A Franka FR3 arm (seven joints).
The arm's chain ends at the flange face. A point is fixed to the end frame.
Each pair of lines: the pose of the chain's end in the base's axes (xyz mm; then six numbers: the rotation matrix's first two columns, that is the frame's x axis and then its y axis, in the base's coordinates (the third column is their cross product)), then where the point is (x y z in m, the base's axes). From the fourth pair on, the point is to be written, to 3 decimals.
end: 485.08 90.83 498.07 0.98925 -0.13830 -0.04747 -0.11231 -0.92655 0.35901
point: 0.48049 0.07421 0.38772
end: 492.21 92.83 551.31 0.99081 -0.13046 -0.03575 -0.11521 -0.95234 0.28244
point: 0.49018 0.08493 0.43992
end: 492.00 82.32 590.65 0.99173 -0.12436 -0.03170 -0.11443 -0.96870 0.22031
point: 0.49135 0.08146 0.47897
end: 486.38 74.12 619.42 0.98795 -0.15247 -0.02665 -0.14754 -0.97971 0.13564
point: 0.488 0.083 0.508
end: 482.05 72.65 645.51 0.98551 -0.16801 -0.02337 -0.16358 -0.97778 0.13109
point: 0.484 0.082 0.534
